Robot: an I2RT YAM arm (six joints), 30 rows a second.
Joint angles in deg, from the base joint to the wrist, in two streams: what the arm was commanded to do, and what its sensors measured. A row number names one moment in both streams.
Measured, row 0:
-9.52, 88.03, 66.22, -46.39, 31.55, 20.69
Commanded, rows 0 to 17:
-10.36, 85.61, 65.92, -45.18, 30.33, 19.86
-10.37, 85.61, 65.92, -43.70, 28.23, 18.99
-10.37, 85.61, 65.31, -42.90, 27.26, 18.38
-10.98, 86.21, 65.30, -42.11, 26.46, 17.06
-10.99, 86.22, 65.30, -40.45, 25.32, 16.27
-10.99, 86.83, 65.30, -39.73, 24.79, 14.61
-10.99, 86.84, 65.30, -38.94, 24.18, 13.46
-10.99, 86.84, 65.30, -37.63, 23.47, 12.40
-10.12, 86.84, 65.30, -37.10, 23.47, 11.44
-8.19, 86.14, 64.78, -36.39, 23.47, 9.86
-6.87, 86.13, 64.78, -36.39, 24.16, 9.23
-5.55, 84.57, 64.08, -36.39, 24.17, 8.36
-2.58, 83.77, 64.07, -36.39, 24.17, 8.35
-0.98, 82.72, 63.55, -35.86, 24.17, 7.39
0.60, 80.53, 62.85, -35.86, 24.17, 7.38
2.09, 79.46, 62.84, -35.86, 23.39, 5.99
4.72, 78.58, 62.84, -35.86, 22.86, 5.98
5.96, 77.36, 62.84, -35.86, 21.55, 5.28
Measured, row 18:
2.85, 82.19, 62.59, -37.28, 23.14, 8.40
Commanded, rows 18 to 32:
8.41, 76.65, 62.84, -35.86, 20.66, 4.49
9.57, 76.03, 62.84, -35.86, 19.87, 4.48
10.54, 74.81, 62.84, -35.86, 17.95, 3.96
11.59, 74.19, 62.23, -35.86, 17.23, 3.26
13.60, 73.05, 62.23, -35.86, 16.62, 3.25
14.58, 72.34, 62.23, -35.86, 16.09, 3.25
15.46, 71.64, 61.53, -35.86, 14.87, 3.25
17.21, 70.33, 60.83, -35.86, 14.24, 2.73
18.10, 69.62, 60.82, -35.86, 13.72, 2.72
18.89, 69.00, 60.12, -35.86, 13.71, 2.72
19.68, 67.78, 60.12, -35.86, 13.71, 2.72
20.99, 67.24, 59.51, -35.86, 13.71, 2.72
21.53, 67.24, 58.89, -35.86, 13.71, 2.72
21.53, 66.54, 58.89, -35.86, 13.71, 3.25
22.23, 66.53, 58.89, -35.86, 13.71, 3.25
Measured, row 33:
21.28, 68.23, 59.55, -36.16, 14.31, 4.05
